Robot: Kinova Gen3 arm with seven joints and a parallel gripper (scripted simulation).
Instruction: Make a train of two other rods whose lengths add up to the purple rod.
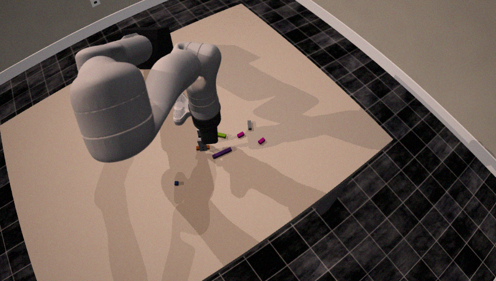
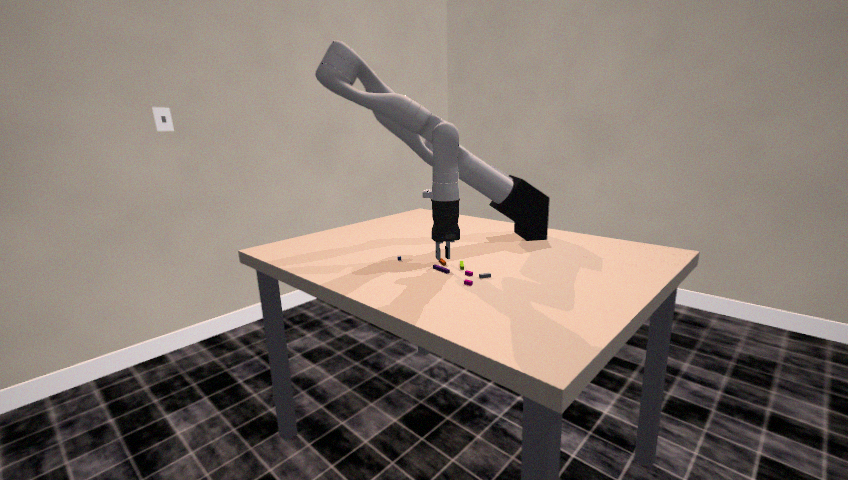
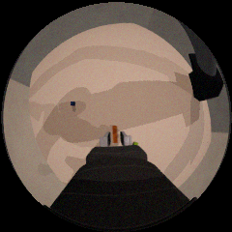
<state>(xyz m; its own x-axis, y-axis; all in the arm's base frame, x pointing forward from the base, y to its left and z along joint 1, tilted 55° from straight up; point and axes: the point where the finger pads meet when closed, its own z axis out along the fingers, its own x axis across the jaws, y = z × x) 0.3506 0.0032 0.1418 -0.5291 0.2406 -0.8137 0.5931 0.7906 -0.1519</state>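
The orange rod is 30 mm below my hand. Also, from my hand: lime rod (60 mm to the left, 30 mm below, 10 mm ahead); then purple rod (60 mm ahead, 30 mm below, 20 mm to the left); then small blue rod (140 mm to the right, 30 mm below, 10 mm ahead).
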